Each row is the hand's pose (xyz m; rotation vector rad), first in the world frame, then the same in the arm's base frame.
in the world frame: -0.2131 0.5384 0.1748 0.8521 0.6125 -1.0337
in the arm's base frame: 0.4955 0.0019 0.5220 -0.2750 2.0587 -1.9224
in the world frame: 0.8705 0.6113 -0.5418 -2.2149 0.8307 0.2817
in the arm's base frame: -0.4826 0.1064 -0.3297 1.1903 -1.8357 -2.2351
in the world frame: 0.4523 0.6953 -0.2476 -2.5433 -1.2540 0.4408
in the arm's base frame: -0.0693 0.1713 -0.0240 -1.1063 -0.1209 1.8804
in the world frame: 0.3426 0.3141 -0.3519 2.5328 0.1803 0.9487
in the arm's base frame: -0.2009 -0.1651 0.1703 2.4466 0.2786 -1.6173
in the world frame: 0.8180 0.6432 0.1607 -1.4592 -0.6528 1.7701
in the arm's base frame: 0.1991 -0.0053 -0.4712 0.4509 0.4703 1.9550
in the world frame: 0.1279 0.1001 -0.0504 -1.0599 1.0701 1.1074
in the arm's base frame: 0.1086 -0.4133 0.3295 0.5286 2.4035 1.7791
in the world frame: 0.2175 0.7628 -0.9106 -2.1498 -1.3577 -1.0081
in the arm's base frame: -0.6128 0.4024 0.3637 -1.9477 -0.0747 0.8881
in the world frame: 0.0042 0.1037 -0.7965 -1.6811 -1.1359 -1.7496
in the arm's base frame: -0.5565 -0.2387 0.6442 -2.3072 0.0545 0.1829
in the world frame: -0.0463 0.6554 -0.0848 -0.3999 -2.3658 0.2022
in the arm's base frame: 0.2227 0.1523 0.4132 -0.2658 -0.4944 0.2219
